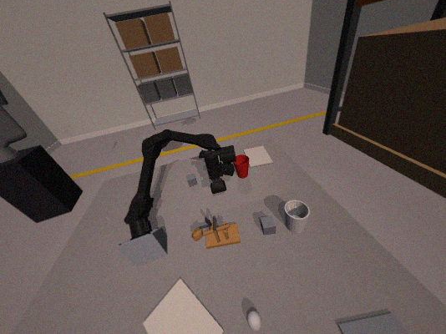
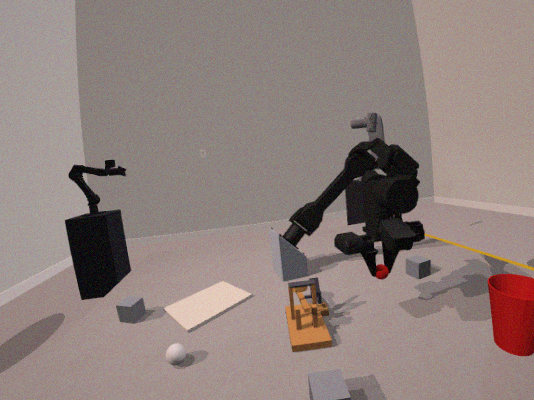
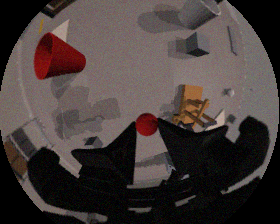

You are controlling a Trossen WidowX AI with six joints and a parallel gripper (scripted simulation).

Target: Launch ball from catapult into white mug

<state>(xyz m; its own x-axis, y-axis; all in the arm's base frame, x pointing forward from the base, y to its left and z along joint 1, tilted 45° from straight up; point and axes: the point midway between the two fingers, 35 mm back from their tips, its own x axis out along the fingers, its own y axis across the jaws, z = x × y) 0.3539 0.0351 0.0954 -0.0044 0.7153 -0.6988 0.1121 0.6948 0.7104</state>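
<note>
Now: gripper tip 140 mm to the left of the orange wooden catapult, 90 mm past it and 60 mm above it. From my gripper tip the other things lie so: red ball 10 mm above; red cup 180 mm ahead, 160 mm to the left, 80 mm below; white mug 250 mm ahead, 230 mm to the right, 90 mm below.
</note>
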